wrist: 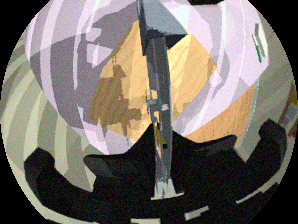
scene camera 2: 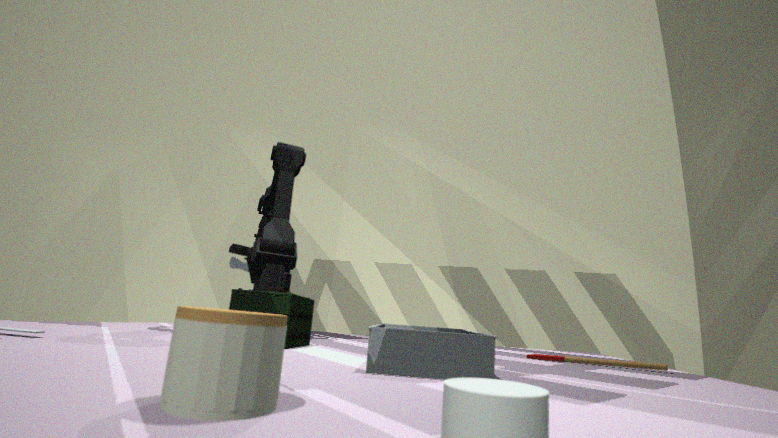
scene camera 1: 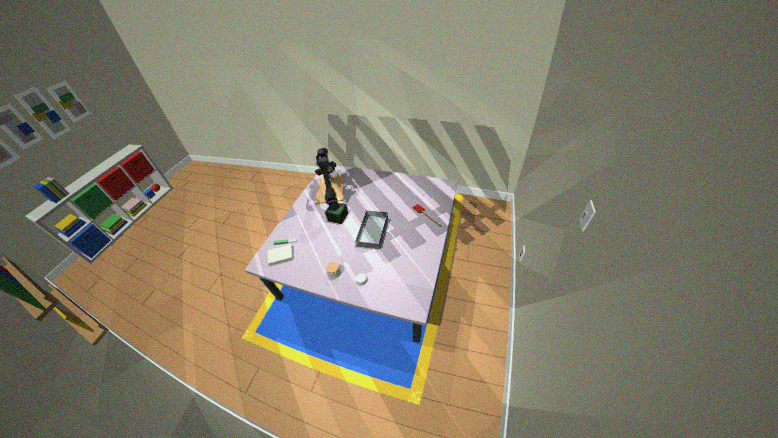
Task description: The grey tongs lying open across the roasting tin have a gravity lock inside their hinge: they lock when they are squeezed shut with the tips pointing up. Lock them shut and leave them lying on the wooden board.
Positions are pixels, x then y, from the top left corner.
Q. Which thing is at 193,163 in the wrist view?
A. My gripper.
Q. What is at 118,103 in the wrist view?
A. A wooden board.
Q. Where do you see a red-headed spatula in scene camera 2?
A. At 656,366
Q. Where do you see a lidded jar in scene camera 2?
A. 222,365
